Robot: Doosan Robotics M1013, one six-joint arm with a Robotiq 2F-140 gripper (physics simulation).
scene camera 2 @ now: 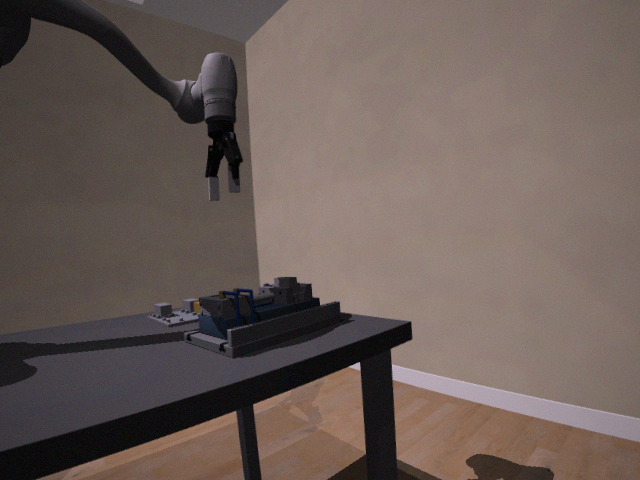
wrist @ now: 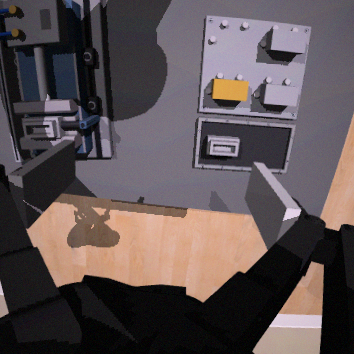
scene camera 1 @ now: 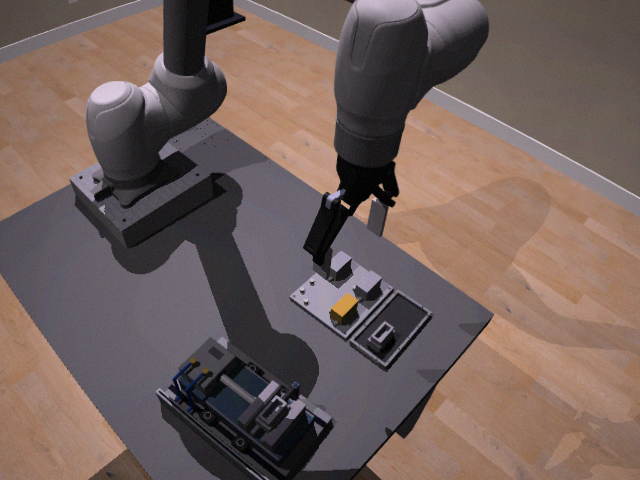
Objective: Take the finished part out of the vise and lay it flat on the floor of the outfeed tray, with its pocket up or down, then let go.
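Pixels of known places: gripper, fingertip midpoint: (scene camera 2: 224, 196) (wrist: 161, 169) (scene camera 1: 348, 251); arm's base, origin of the base link: (scene camera 1: 135, 176).
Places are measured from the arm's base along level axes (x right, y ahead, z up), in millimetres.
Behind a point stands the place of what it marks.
Observation:
The finished part (scene camera 1: 272, 411) {z 29, x 193, y 756 mm} (wrist: 41, 127) {z 30, x 195, y 757 mm}, a grey block with a rectangular pocket facing up, sits between the jaws of the vise (scene camera 1: 204, 353) {z 24, x 205, y 573 mm} (scene camera 2: 217, 305) {z 15, x 252, y 557 mm} (wrist: 30, 25) {z 25, x 212, y 598 mm}. The part cannot be told apart clearly in scene camera 2. The outfeed tray (scene camera 1: 408, 341) {z -63, x -161, y 824 mm} (wrist: 198, 145) {z -59, x -75, y 782 mm} is a dark-floored rectangle with a light rim. A similar pocketed part (scene camera 1: 382, 334) {z -44, x -122, y 775 mm} (wrist: 223, 146) {z -44, x -121, y 775 mm} rests in the tray, pocket up, near one end. My gripper (scene camera 1: 348, 248) {z 272, x -23, y 719 mm} (scene camera 2: 224, 192) {z 272, x -23, y 719 mm} (wrist: 161, 169) {z 272, x -23, y 719 mm} is wide open and empty, high above the table and well apart from the vise and the tray.
A light plate (scene camera 1: 320, 302) {z -63, x -97, y 610 mm} (wrist: 230, 60) {z -63, x -111, y 618 mm} with small pins adjoins the tray. It bears a yellow block (scene camera 1: 344, 307) {z -27, x -106, y 673 mm} (wrist: 230, 90) {z -27, x -114, y 669 mm} and two grey blocks (scene camera 1: 340, 265) {z -27, x -191, y 585 mm} (wrist: 287, 41) {z -28, x -197, y 575 mm}. Blue hoops (scene camera 1: 195, 384) {z 9, x 256, y 606 mm} (scene camera 2: 245, 304) rise at the vise's far end from the part.

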